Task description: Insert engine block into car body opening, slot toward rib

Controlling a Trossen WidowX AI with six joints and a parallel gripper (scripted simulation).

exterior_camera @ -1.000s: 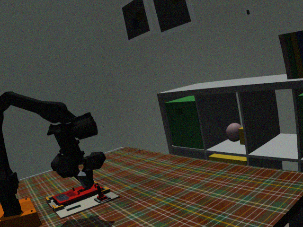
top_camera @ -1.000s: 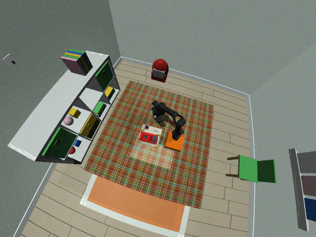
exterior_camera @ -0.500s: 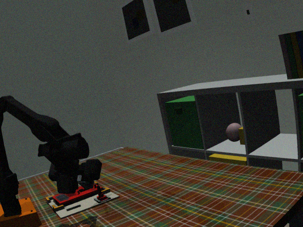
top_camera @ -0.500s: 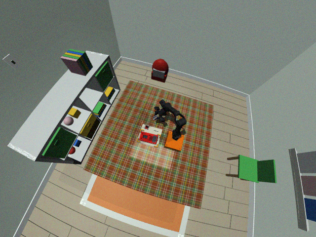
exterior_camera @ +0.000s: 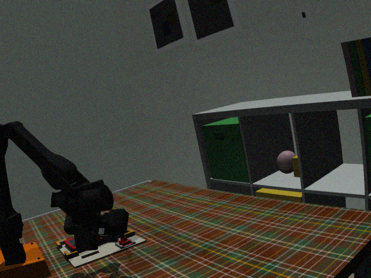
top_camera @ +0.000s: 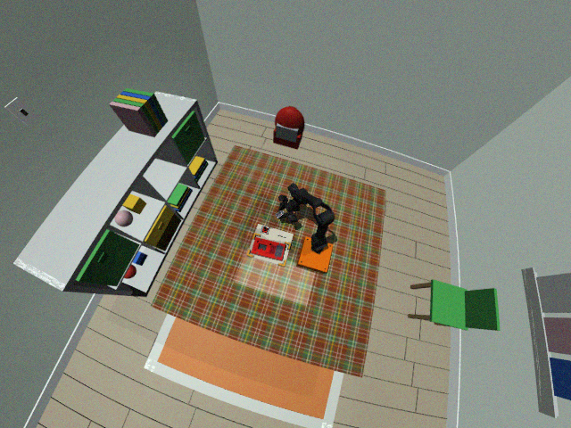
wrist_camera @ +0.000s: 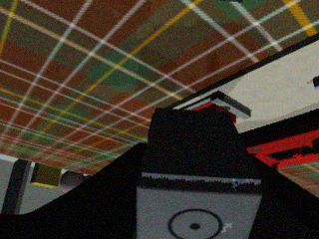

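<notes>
Right now my gripper tip is 19 cm to the right of the grey base plate, 7 cm above it and 3 cm past it. Round my gripper tip: grey engine block: 1 cm to the right, 1 cm above.
</notes>
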